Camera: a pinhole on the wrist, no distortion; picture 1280 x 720 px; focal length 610.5 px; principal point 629.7 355.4 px. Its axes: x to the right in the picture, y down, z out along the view. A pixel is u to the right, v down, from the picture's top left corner.
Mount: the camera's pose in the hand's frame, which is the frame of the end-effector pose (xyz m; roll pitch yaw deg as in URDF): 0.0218 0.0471 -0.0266 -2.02 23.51 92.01
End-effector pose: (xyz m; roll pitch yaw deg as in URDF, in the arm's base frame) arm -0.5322 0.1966 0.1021 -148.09 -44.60 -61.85
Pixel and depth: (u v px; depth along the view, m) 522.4 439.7 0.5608
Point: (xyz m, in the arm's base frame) -0.2681 -0.0258 -0.3370
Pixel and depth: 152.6 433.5 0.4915
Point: -0.0556 0.1530 -0.2401
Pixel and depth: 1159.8 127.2 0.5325
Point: -0.6570 -0.4980 -0.2037
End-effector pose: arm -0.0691 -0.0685 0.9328 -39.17 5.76 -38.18
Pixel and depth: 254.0 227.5 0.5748
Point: 0.3017 0.1161 1.4448
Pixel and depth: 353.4 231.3 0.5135
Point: 0.2780 0.1351 1.3114
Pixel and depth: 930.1 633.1 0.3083
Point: 0.0385 0.2978 0.9043
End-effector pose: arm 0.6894 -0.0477 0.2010 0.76 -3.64 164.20
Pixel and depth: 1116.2 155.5 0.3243
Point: 0.4876 -0.4226 0.3837
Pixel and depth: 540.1 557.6 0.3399
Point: 0.7749 -0.2037 0.4965
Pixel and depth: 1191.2 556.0 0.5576
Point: 0.7060 -0.8068 0.4710
